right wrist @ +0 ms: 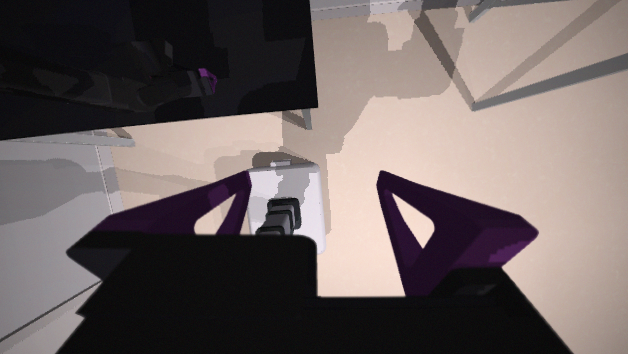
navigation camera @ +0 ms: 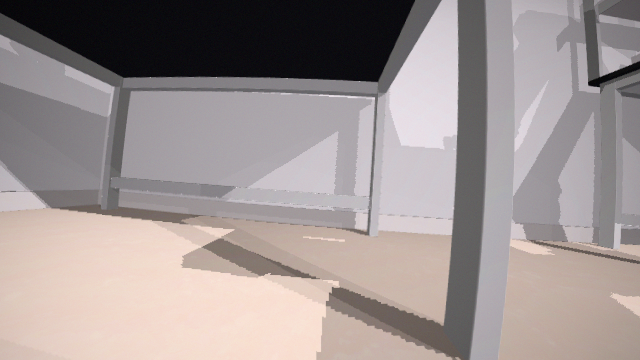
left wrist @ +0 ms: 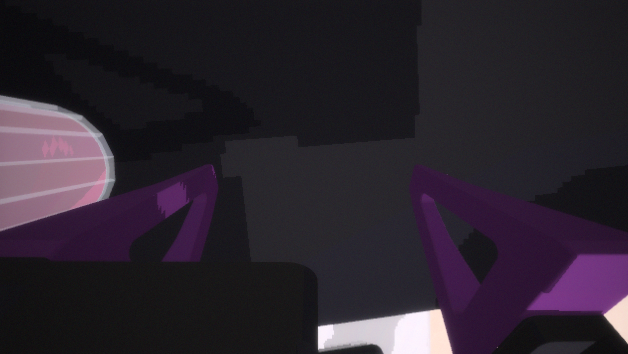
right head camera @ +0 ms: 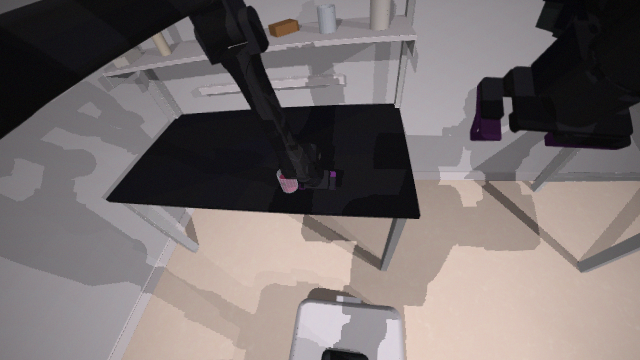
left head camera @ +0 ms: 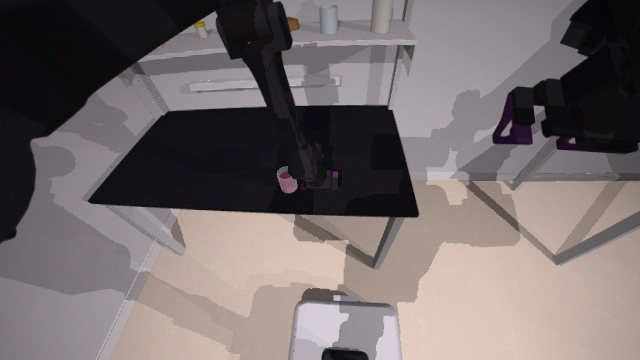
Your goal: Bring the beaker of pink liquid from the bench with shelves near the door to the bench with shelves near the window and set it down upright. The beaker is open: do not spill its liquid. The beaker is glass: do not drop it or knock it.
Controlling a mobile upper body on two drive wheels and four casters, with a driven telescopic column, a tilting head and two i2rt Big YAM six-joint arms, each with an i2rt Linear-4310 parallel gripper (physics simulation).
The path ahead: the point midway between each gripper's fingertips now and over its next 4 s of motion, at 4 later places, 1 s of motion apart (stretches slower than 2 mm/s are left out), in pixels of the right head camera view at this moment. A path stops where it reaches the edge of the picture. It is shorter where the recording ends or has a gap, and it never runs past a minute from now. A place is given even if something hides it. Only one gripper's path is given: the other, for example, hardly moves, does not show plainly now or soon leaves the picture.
My right gripper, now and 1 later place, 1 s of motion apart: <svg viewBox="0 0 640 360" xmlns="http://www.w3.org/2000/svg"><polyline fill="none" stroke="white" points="508,138 586,272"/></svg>
